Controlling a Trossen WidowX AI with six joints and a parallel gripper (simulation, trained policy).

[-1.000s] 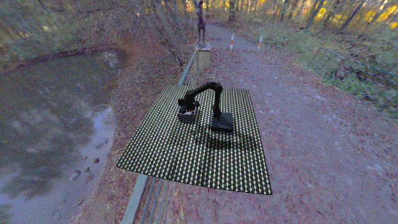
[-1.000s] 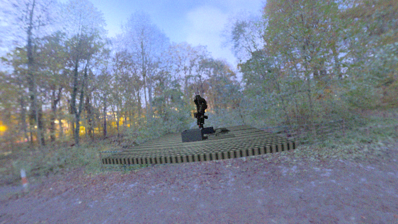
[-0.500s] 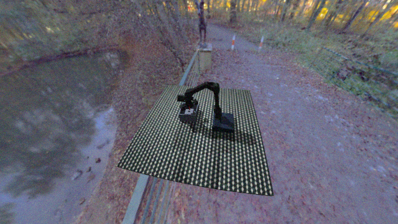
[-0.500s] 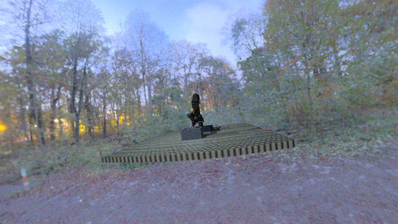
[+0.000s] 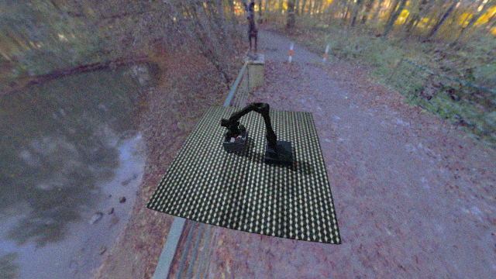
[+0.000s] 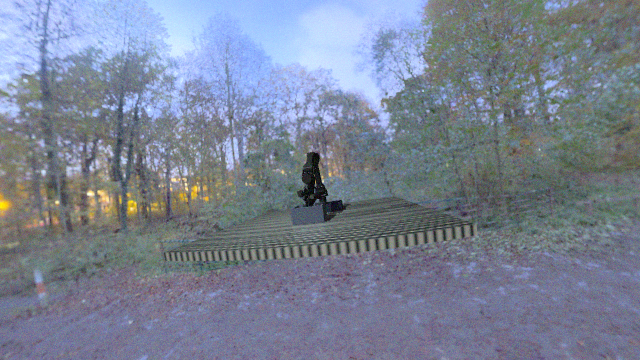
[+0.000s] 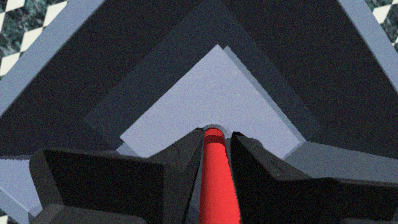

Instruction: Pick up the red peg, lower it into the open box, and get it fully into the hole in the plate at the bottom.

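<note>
My gripper tip is 1 cm to the right of the red peg and 2 cm below it. Round my gripper tip: box: 1 cm to the left, 4 cm below; plate: 1 cm to the left, 2 cm below.
</note>
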